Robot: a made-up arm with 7 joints.
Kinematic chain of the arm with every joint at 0, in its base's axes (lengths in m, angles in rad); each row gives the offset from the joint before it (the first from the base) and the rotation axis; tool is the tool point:
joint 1: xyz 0 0 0.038 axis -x
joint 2: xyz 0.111 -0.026 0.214 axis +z
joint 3: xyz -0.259 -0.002 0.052 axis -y
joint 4: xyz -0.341 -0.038 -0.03 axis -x
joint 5: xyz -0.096 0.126 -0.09 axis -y
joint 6: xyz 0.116 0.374 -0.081 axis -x
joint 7: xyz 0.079 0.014 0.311 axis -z
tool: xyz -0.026 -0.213 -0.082
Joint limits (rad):
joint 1: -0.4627..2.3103
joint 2: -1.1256..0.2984
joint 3: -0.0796..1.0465
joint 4: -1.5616..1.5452
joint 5: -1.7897..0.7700
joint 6: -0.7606..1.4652
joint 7: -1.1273..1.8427
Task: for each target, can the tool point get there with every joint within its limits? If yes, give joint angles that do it. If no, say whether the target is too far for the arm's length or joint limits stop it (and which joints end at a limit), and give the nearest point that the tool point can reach.
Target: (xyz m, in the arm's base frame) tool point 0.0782 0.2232 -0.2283
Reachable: yes | joints 0.6682 -0.9694 0.6620 0.2299 -0.8533 -0.2080 0.0476
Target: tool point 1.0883 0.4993 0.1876
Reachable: no: joint limits stop it (at a limit: joint 1, joint 2, joint 3, joint 6, joint 7) | nearest point 0.7266 0.4737 0.1511 | short by 0.364 m
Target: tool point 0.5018 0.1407 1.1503
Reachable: no: joint limits stop it (at a limit: joint 1, joint 2, joint 3, joint 6, joint 7) | nearest point 0.4021 0.1810 1.0726 | short by 0.133 m
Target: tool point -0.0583 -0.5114 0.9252
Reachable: no: joint limits stop it (at a limit: joint 2, joint 3, joint 4, joint 6, joint 7) | nearest point -0.1428 -0.4901 0.8883 | short by 0.095 m
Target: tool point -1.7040 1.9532 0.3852
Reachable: no: too far | nearest point -0.7674 0.9404 0.2052 | short by 1.391 m
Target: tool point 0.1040 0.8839 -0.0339
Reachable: yes | joints 0.4410 -0.8218 0.8964 -0.9441 -1.3066 1.2051 -0.4331
